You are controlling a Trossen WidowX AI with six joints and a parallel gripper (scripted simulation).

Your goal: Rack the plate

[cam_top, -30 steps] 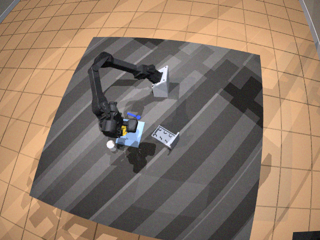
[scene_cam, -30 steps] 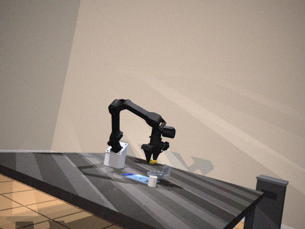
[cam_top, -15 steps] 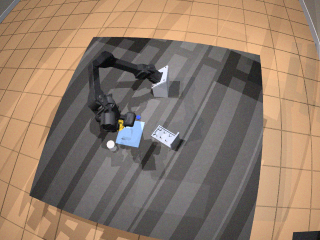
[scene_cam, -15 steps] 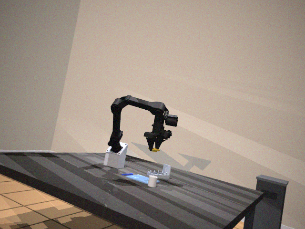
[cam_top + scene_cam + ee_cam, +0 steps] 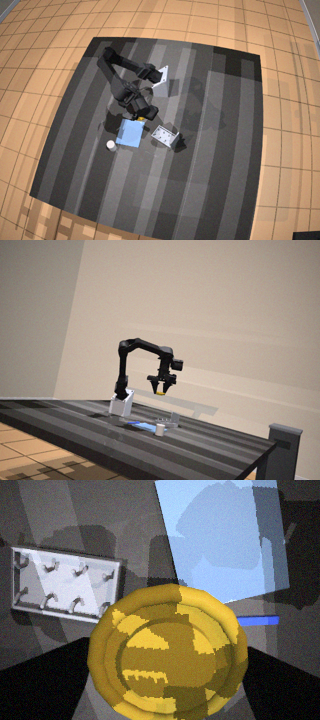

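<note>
The dish rack is 10 mm ahead of my gripper tip, 110 mm to the left of it and 160 mm below it. Also, from my gripper tip: white cup: 140 mm ahead, 140 mm to the right, 160 mm below; then yellow plate: 10 mm above; then light blue mat: 30 mm ahead, 80 mm to the right, 180 mm below.
</note>
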